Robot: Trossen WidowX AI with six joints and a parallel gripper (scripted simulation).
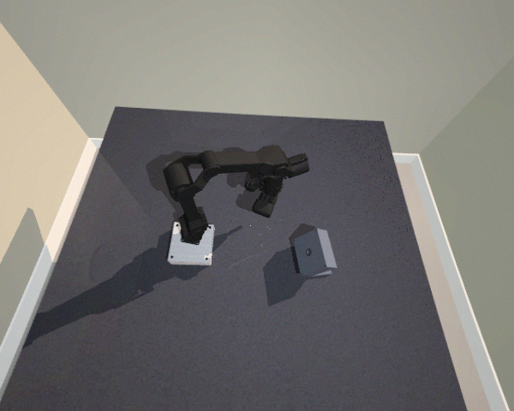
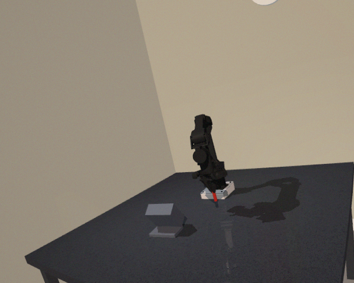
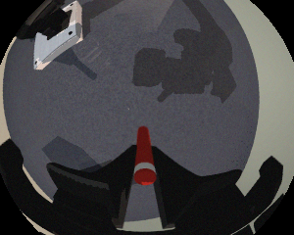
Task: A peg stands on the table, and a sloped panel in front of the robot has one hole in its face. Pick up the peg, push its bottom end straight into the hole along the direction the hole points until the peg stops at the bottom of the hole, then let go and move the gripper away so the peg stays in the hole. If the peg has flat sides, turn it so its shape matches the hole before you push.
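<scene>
The sloped panel lies 18 cm ahead of my gripper tip, 15 cm to the right of it and 5 cm below it. Round my gripper tip: red peg (2 cm above); then low grey foot (20 cm ahead, 14 cm to the right, 11 cm below).
</scene>
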